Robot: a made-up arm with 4 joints.
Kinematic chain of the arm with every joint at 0, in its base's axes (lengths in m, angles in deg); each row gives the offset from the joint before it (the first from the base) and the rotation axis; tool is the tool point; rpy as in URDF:
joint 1: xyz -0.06 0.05 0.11 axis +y
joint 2: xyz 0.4 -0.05 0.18 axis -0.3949 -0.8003 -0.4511
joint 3: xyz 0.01 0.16 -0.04 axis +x
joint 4: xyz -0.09 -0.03 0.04 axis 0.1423 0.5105 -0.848
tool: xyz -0.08 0.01 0 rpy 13.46 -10.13 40.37
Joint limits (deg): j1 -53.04..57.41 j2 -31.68..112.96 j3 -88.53..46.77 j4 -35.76..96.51
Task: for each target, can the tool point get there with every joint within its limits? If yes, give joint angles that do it. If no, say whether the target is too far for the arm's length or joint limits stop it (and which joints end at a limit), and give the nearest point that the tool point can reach.
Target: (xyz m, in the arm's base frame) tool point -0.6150 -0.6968 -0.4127
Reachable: no: too far | nearest point 0.1909 0.0591 -0.2789 | short by 1.113 m
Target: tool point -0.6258 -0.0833 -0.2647
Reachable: no: joint limits stop it (at a limit: joint 1, joint 3, joint 4) | nearest point 0.1462 0.1033 -0.1809 | short by 0.799 m
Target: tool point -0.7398 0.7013 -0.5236
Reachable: no: too far | nearest point 0.1691 0.2180 -0.2147 | short by 1.075 m
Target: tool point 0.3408 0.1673 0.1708
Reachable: yes | joints 6.65 59.91 32.87 69.01
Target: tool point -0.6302 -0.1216 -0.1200
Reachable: no: joint limits stop it (at a limit: joint 1, joint 2, joint 3) | nearest point -0.1061 0.0685 0.4149 | short by 0.773 m
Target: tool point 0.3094 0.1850 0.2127
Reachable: yes | joints -7.83 55.38 -2.96 22.48
